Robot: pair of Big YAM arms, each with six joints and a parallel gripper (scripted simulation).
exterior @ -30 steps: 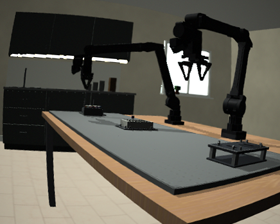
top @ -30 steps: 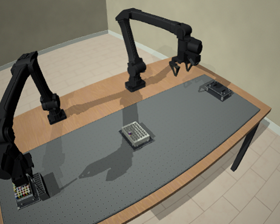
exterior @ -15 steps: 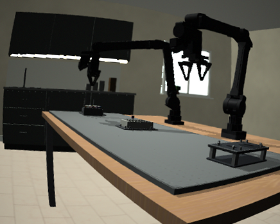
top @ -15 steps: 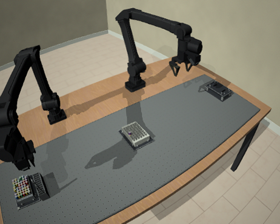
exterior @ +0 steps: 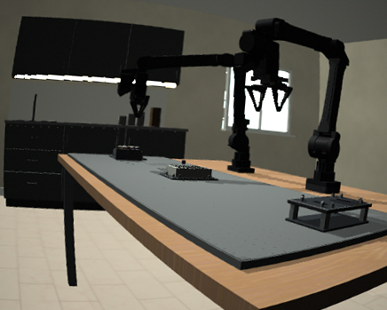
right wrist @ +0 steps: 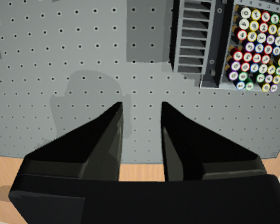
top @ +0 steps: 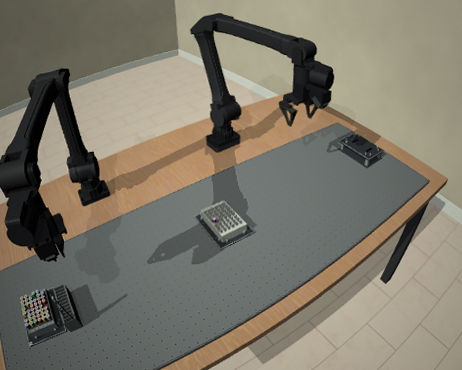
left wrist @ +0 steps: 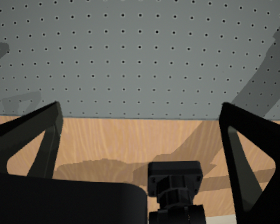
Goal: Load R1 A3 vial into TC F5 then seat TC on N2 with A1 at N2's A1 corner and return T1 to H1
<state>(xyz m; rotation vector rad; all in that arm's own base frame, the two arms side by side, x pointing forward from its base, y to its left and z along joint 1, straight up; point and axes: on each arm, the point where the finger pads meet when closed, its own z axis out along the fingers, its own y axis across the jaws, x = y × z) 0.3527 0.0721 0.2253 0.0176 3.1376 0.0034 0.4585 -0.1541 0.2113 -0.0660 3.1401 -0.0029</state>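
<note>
Right now my left hand is 6 cm short of the tube carrier TC, 34 cm to the left of it and 21 cm above it. Round my left hand: holder H1: 13 cm ahead, 89 cm to the right, 22 cm below.
</note>
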